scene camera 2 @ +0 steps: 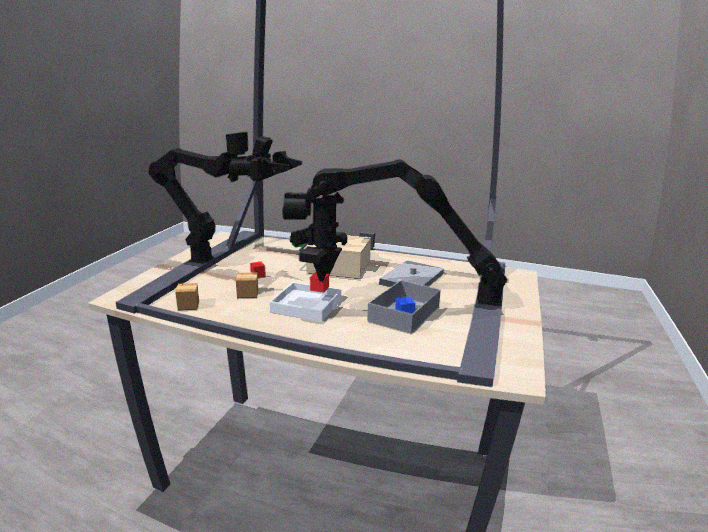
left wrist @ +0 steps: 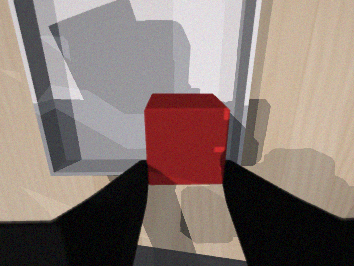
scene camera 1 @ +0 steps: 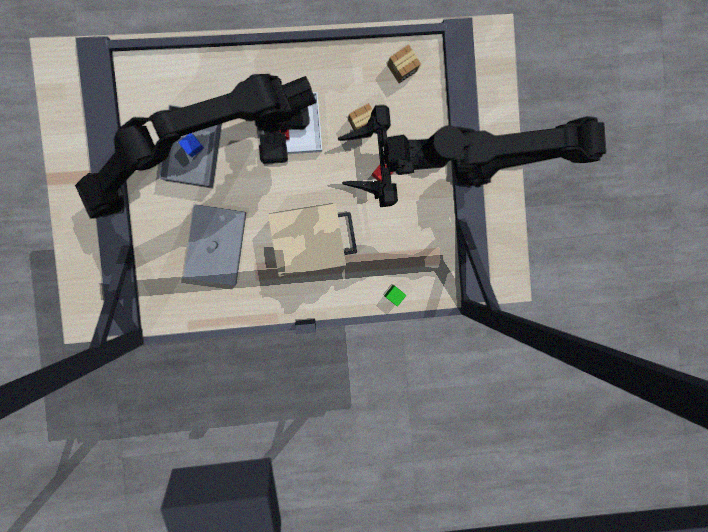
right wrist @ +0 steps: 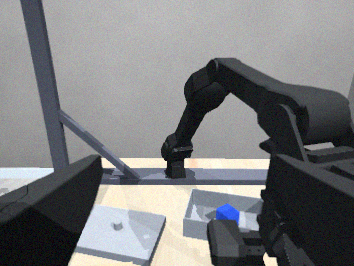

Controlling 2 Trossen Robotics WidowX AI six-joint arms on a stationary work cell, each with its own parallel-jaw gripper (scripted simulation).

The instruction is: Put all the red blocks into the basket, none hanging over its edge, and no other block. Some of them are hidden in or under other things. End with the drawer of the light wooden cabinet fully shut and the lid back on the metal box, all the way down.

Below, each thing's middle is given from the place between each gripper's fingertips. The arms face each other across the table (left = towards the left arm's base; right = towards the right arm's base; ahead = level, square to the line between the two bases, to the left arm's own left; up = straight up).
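The light wooden cabinet (scene camera 1: pixel 309 239) is 270 mm behind my left hand (scene camera 2: pixel 324 278), 70 mm below it and 60 mm to the right of it. Counted from my left hand, the metal box (scene camera 2: pixel 381 310) is 210 mm to the left, 80 mm below and 20 mm behind. The white basket (scene camera 2: pixel 306 304) sits 100 mm below my left hand, 40 mm to the right of it and 30 mm ahead of it, while the grey metal lid (scene camera 1: pixel 215 240) is 260 mm behind my left hand, 180 mm to the left of it and 90 mm below it.
The grey metal lid is 36 cm to the left of my right hand, 33 cm below it and 13 cm behind it. I find the metal box 39 cm to the left of my right hand, 32 cm below it and 12 cm ahead of it. The white basket is 33 cm below my right hand, 16 cm ahead of it and 13 cm to the left of it, and the light wooden cabinet is 30 cm below my right hand, 14 cm behind it and 11 cm to the left of it.
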